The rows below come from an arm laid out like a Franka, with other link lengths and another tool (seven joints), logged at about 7 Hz.
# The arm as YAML. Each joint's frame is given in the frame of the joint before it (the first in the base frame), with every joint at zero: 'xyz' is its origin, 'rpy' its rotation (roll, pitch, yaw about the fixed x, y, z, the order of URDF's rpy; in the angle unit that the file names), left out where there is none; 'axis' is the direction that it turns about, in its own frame. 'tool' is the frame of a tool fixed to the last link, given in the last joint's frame.
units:
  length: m
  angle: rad
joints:
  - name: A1
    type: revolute
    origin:
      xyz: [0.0, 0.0, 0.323]
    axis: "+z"
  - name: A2
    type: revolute
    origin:
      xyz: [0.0, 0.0, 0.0]
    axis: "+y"
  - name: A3
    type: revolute
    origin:
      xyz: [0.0, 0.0, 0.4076]
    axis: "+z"
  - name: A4
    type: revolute
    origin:
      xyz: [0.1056, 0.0, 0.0]
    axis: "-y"
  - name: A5
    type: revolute
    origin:
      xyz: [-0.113, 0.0, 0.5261]
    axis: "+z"
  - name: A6
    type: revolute
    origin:
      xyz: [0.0, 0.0, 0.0]
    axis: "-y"
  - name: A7
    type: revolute
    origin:
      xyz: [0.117, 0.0, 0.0]
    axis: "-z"
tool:
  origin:
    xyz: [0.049, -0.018, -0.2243]
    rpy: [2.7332, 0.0, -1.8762]
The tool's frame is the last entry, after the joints.
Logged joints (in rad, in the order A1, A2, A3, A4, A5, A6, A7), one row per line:
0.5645, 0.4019, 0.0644, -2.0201, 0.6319, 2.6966, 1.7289
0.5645, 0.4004, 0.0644, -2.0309, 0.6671, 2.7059, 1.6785
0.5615, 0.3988, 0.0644, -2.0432, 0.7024, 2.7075, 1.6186
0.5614, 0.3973, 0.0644, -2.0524, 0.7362, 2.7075, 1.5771
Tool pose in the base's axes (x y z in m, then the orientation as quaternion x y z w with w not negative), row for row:
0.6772, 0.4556, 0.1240, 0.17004, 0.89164, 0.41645, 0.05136
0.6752, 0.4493, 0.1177, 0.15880, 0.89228, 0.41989, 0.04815
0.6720, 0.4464, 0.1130, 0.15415, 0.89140, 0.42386, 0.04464
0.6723, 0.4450, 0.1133, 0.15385, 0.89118, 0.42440, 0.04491
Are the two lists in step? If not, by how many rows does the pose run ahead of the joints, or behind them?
The pose runs 1 row ahead of the joints: the pose in row i belongs to the joints in row i + 1.
